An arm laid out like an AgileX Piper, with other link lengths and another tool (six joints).
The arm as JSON. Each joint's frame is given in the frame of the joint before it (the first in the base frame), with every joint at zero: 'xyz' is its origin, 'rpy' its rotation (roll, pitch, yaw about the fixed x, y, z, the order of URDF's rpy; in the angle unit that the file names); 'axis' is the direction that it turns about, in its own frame. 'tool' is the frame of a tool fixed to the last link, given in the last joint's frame.
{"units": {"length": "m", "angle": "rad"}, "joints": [
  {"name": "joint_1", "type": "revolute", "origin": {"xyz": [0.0, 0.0, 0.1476], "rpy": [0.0, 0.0, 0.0]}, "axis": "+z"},
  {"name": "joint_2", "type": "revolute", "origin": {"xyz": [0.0, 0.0, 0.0], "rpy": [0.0, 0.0, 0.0]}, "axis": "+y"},
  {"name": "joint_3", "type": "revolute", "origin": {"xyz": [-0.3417, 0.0, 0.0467], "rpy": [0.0, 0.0, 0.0]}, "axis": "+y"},
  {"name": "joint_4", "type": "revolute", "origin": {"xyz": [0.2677, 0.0, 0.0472], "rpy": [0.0, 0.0, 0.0]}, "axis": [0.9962, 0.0, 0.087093]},
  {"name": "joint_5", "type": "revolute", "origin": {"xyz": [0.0, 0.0, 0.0], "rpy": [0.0, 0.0, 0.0]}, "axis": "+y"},
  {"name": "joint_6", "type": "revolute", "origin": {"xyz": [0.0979, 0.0, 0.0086], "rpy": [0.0, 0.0, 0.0]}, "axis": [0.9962, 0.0, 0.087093]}
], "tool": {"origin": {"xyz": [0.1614, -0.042, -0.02], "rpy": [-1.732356, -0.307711, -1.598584]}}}
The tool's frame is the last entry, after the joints.
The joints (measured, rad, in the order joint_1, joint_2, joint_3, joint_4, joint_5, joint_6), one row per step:
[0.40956, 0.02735, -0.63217, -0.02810, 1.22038, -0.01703]
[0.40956, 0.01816, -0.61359, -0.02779, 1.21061, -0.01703]
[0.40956, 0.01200, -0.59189, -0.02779, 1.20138, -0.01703]
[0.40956, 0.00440, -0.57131, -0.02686, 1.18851, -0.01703]
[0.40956, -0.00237, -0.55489, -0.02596, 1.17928, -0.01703]
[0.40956, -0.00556, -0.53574, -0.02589, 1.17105, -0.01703]
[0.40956, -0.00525, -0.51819, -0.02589, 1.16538, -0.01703]
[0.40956, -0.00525, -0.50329, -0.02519, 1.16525, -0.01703]
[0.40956, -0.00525, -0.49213, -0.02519, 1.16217, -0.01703]
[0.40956, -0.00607, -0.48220, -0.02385, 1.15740, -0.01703]
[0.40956, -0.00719, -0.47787, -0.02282, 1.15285, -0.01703]
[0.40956, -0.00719, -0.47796, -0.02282, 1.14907, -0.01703]
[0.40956, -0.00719, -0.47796, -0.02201, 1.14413, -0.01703]
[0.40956, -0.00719, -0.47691, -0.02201, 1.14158, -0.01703]
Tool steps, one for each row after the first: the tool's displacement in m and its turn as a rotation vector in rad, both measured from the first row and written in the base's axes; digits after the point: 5 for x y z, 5 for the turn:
[0.00121, 0.00063, -0.00488, 0.00021, -0.00032, 0.00041]
[0.00268, 0.00128, -0.01132, -0.00245, 0.00541, 0.00061]
[0.00446, 0.00233, -0.01655, -0.00202, 0.00572, 0.00146]
[0.00566, 0.00312, -0.02092, -0.00167, 0.00633, 0.00220]
[0.00703, 0.00375, -0.02683, -0.00481, 0.01340, 0.00241]
[0.00813, 0.00423, -0.03286, -0.00973, 0.02456, 0.00252]
[0.00822, 0.00446, -0.03896, -0.01507, 0.03834, 0.00292]
[0.00873, 0.00469, -0.04292, -0.01832, 0.04574, 0.00298]
[0.00933, 0.00532, -0.04605, -0.01909, 0.05014, 0.00383]
[0.00991, 0.00586, -0.04689, -0.01783, 0.04922, 0.00451]
[0.01049, 0.00612, -0.04611, -0.01634, 0.04565, 0.00458]
[0.01119, 0.00665, -0.04517, -0.01383, 0.04136, 0.00514]
[0.01158, 0.00682, -0.04509, -0.01327, 0.03997, 0.00519]

